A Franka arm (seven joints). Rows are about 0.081 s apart.
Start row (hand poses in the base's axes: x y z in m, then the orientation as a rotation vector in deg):
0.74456 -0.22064 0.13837 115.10 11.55 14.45
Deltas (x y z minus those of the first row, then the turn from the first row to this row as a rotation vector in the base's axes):
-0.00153 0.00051 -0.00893 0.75 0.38 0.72
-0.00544 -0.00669 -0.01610 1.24 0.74 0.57
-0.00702 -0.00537 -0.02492 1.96 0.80 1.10
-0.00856 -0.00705 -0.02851 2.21 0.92 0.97
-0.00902 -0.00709 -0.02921 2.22 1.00 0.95
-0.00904 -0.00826 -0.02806 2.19 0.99 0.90
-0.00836 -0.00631 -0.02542 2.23 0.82 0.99
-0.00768 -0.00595 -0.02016 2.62 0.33 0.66
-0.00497 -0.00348 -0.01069 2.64 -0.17 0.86
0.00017 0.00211 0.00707 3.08 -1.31 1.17
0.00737 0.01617 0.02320 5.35 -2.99 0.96
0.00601 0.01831 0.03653 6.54 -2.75 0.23
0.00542 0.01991 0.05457 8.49 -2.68 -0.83
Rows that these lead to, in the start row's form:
0.74303 -0.22013 0.12944 115.86 12.45 14.64
0.73912 -0.22733 0.12227 116.42 12.48 14.25
0.73754 -0.22601 0.11345 117.11 13.00 14.63
0.73600 -0.22769 0.10986 117.38 12.92 14.47
0.73554 -0.22773 0.10916 117.41 12.95 14.37
0.73552 -0.22890 0.11031 117.38 12.90 14.35
0.73620 -0.22695 0.11295 117.38 12.88 14.58
0.73688 -0.22659 0.11821 117.71 12.19 14.92
0.73959 -0.22412 0.12768 117.64 12.08 15.56
0.74473 -0.21853 0.14544 117.86 11.62 16.97
0.75193 -0.20447 0.16157 119.81 10.11 18.89
0.75057 -0.20233 0.17490 121.08 9.40 18.36
0.74998 -0.20073 0.19294 123.07 8.14 17.90

